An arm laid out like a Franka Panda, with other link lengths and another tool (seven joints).
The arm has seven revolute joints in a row. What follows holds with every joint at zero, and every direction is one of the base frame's. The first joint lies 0.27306 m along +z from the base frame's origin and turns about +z. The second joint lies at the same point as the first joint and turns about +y. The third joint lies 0.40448 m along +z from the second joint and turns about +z. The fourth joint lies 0.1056 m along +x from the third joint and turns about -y. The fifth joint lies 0.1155 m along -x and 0.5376 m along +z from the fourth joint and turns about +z. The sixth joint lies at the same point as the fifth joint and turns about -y. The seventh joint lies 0.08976 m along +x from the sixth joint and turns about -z. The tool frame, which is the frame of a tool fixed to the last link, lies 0.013 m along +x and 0.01 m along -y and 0.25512 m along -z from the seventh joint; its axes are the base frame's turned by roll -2.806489, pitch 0 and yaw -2.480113 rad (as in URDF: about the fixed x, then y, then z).
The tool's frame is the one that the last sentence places.
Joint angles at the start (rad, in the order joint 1, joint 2, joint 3, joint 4, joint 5, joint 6, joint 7): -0.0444 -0.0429 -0.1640 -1.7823 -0.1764 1.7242 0.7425
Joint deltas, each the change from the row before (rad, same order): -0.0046 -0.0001 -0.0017 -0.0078 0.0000 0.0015 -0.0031; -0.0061 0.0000 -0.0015 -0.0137 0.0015 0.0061 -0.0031; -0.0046 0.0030 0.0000 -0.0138 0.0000 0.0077 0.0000; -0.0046 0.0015 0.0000 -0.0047 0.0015 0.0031 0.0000; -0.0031 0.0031 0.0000 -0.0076 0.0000 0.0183 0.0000; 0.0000 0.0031 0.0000 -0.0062 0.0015 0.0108 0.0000; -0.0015 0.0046 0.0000 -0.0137 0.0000 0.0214 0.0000
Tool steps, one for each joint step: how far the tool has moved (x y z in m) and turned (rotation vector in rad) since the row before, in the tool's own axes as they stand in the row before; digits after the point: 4 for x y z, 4 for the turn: 0.0015 -0.0017 0.0064 0.0001 0.0073 -0.0007; 0.0017 -0.0004 0.0097 -0.0015 0.0090 -0.0008; 0.0008 0.0022 0.0105 0.0006 0.0096 -0.0015; 0.0002 -0.0007 0.0048 -0.0013 0.0049 0.0023; -0.0033 0.0012 0.0055 -0.0005 -0.0064 0.0036; -0.0017 0.0032 0.0043 -0.0014 -0.0019 -0.0007; -0.0026 0.0046 0.0091 -0.0002 -0.0035 -0.0004
